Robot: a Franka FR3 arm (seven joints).
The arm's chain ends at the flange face. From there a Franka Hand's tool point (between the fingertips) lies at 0.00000 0.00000 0.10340 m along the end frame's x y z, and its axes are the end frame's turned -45 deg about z.
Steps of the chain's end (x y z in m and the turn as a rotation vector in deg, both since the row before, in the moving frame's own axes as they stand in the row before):
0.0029 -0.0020 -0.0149 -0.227 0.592 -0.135
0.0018 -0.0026 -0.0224 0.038 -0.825 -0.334
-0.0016 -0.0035 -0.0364 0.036 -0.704 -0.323
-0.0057 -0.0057 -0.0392 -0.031 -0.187 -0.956
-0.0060 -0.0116 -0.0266 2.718 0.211 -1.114
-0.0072 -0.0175 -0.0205 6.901 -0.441 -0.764
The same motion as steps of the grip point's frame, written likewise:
0.0039 0.0017 -0.0149 -0.579 0.258 -0.135
0.0021 -0.0017 -0.0224 0.610 -0.556 -0.334
0.0005 -0.0045 -0.0364 0.523 -0.472 -0.323
-0.0003 -0.0083 -0.0392 0.110 -0.154 -0.956
0.0077 -0.0157 -0.0267 1.773 2.071 -1.114
0.0154 -0.0269 -0.0213 5.192 4.568 -0.764

